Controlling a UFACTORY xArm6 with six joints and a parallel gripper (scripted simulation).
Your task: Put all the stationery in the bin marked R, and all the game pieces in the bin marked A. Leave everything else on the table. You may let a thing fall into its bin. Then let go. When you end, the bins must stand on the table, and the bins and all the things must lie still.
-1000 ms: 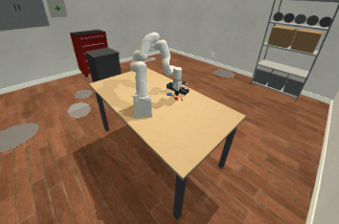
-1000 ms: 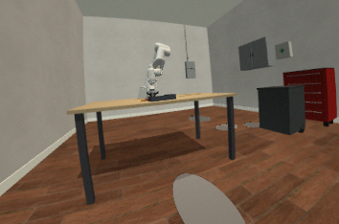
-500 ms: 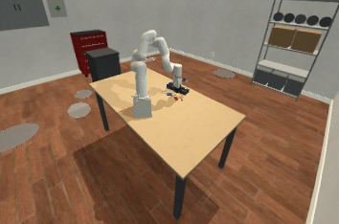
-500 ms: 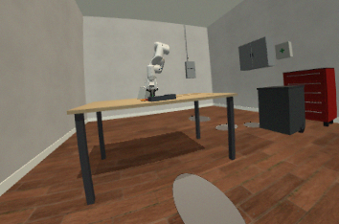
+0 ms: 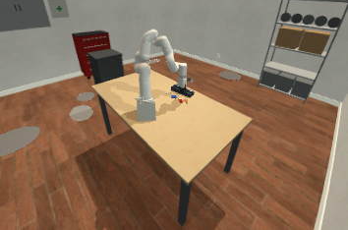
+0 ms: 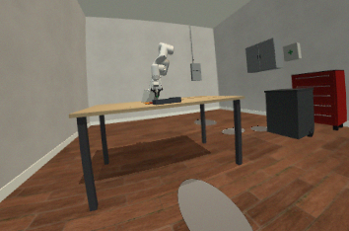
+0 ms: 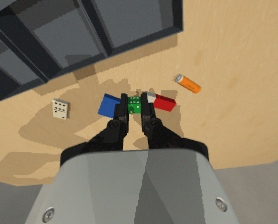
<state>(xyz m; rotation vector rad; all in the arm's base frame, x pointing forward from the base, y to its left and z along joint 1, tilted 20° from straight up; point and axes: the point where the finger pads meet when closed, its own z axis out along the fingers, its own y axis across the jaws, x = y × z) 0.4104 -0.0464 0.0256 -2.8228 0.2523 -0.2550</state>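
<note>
Now: the white piece 16 cm to the left of my hand, 8 cm below it and 4 cm behind it. The rest, counted from my hand: green die 1 cm below; then red horseshoe magnet 8 cm below, 5 cm behind, 3 cm to the right; then blue block 8 cm below, 6 cm to the left, 5 cm behind.
</note>
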